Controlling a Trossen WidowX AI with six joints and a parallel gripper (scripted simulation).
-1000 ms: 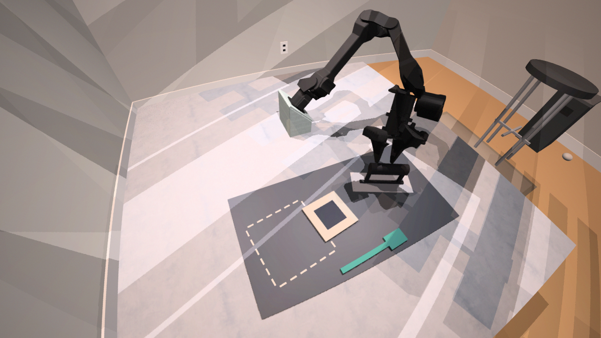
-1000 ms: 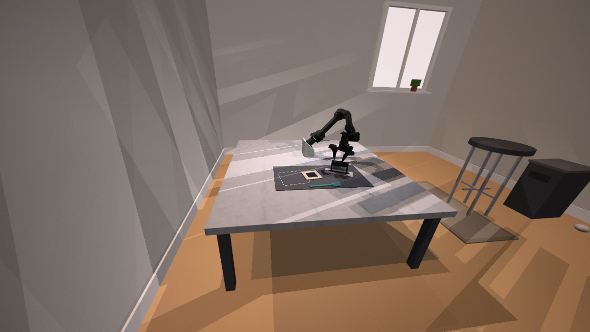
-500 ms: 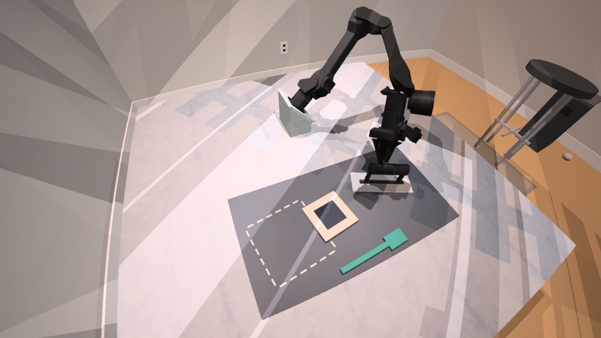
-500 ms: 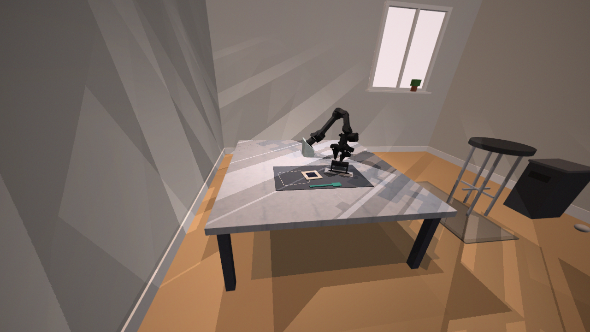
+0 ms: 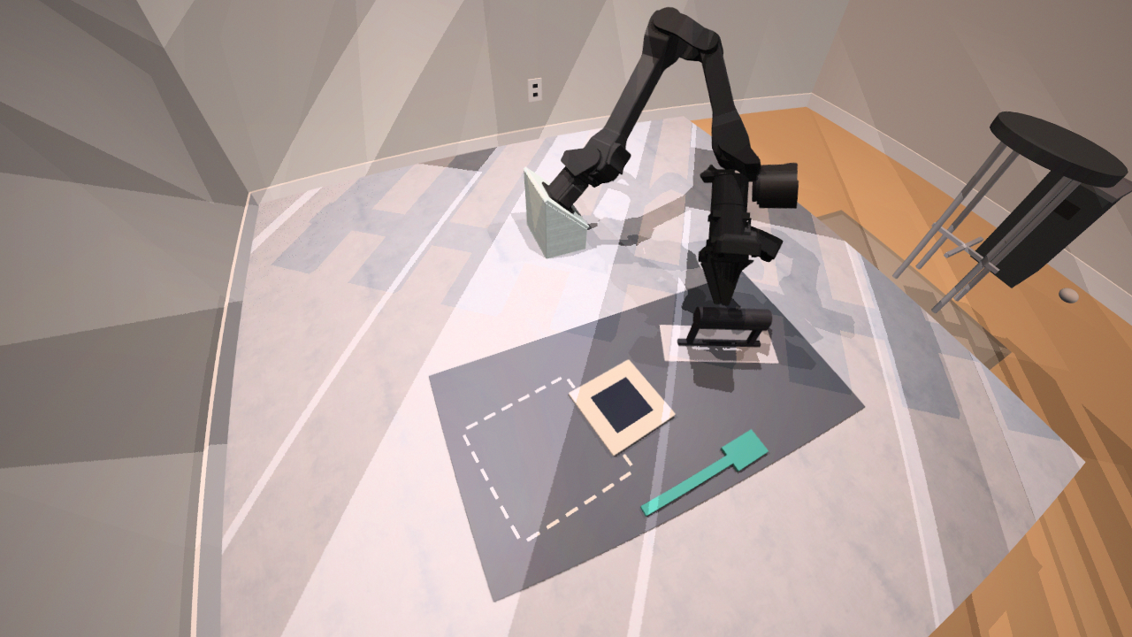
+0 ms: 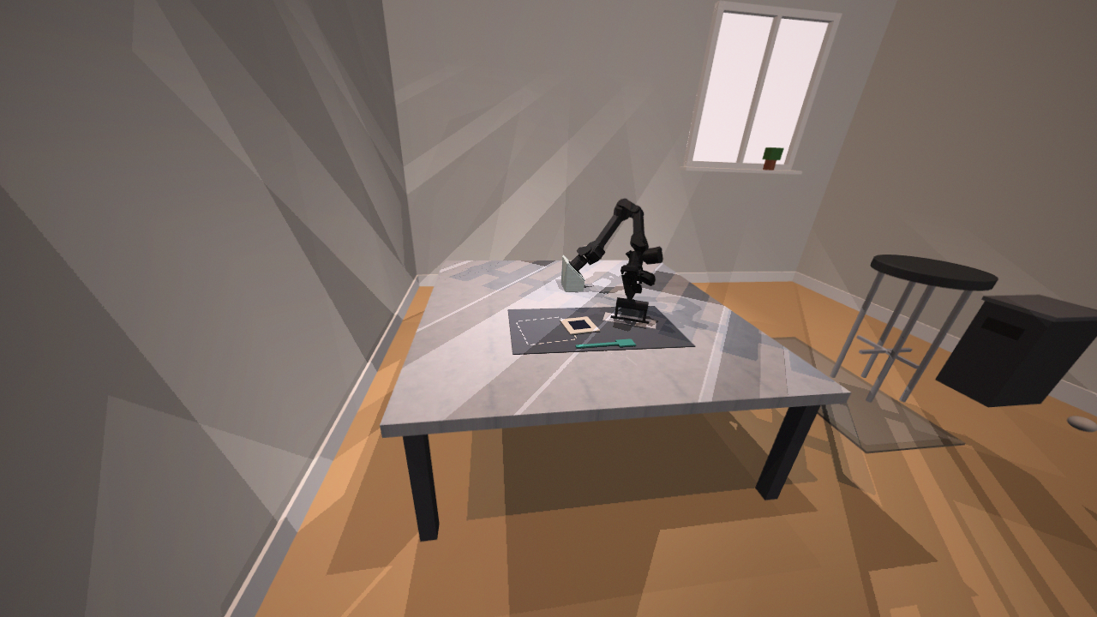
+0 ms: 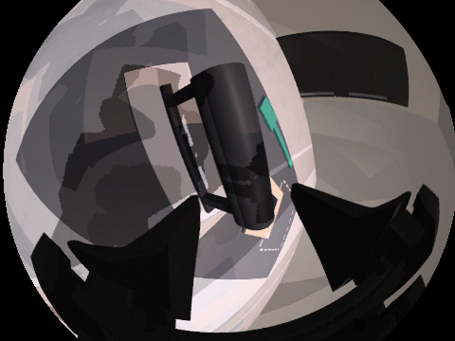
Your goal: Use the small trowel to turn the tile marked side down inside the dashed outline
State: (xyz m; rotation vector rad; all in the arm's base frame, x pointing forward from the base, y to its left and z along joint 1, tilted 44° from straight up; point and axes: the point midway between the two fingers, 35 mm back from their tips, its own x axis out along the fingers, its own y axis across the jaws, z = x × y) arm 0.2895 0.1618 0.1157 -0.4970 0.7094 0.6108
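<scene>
My gripper tip is now 8 cm short of the dark mat, 14 cm to the left of it and 10 cm above it. Also, from my gripper tip: teal long-handled tool (22 cm ahead, 10 cm to the right, 8 cm below); square tile (9 cm ahead, 19 cm to the right, 8 cm below).
</scene>
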